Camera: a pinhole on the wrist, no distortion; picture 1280 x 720 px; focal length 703.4 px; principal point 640.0 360.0 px. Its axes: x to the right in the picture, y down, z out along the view. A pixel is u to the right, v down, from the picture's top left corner.
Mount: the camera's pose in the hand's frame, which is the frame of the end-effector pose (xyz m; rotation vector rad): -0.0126 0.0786 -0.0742 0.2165 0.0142 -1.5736
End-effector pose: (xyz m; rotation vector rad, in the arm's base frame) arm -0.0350 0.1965 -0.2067 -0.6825 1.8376 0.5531
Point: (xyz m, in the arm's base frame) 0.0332 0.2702 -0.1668
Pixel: 829 205
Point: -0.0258 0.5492 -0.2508
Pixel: 129 410
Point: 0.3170 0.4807 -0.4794
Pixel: 686 587
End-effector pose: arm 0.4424 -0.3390 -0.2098 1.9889 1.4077 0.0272
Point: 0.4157 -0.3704 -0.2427
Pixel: 1199 375
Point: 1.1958 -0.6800 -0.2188
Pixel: outside the picture
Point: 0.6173 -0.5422 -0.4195
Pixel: 558 433
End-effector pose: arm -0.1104 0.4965 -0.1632 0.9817 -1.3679 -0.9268
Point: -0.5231 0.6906 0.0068
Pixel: 289 273
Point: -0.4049 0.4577 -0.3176
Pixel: 937 442
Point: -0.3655 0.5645 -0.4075
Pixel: 1048 202
